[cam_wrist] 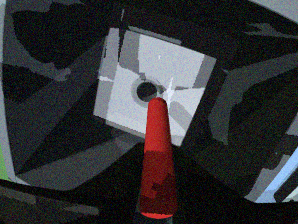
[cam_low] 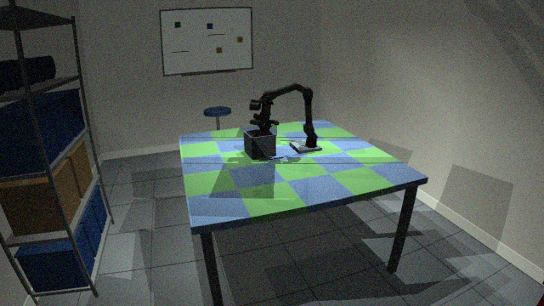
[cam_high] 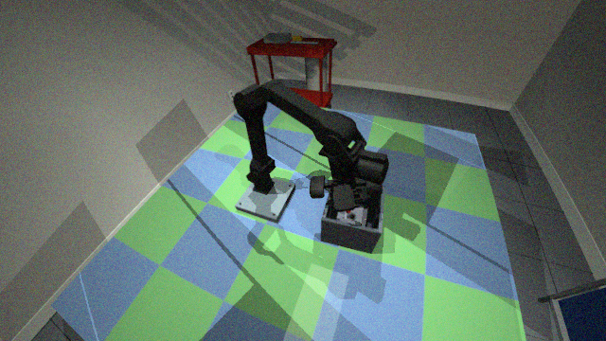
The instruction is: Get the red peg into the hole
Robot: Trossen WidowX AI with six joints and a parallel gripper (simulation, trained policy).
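The red peg is 10 mm to the right of my gripper tip. Also, from my gripper tip: plate: 70 mm below, 20 mm ahead, 10 mm to the right.
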